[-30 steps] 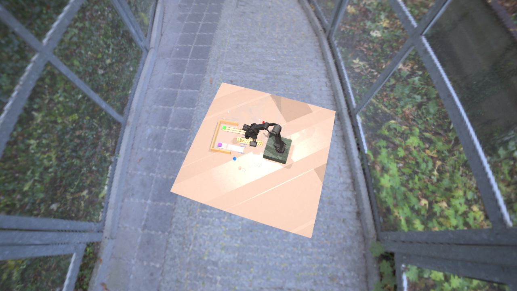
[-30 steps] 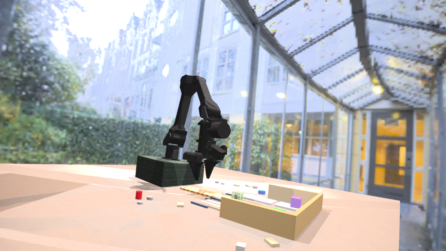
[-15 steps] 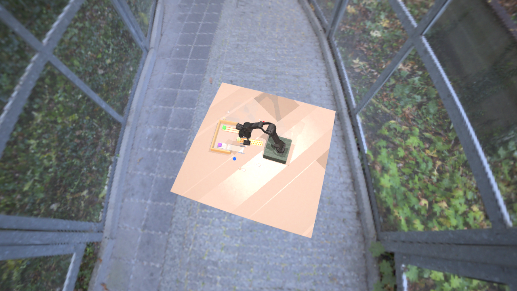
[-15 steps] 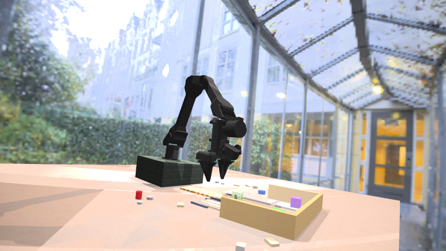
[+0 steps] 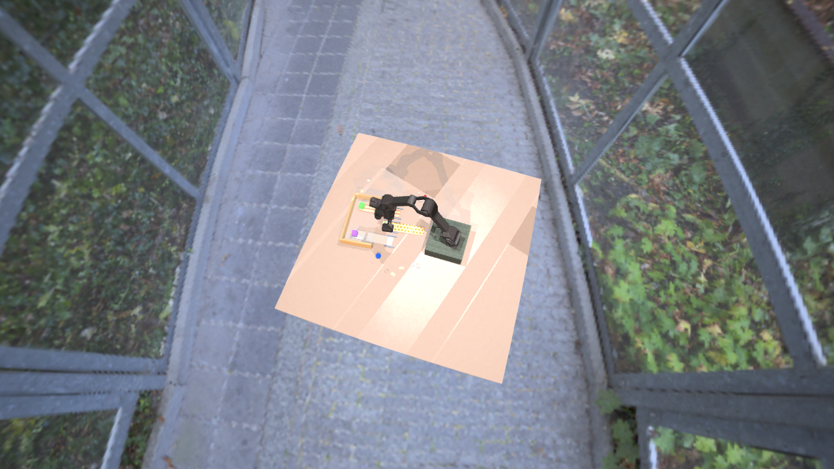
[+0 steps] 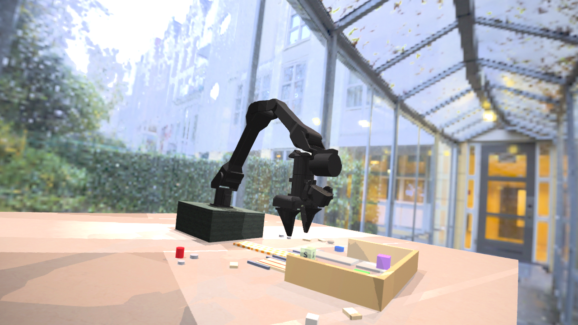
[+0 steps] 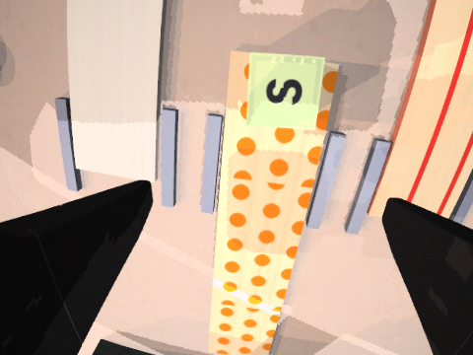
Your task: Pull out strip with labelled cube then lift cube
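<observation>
The white strip is 3 cm ahead of my gripper tip, 10 cm to the left of it and 6 cm below it.
</observation>
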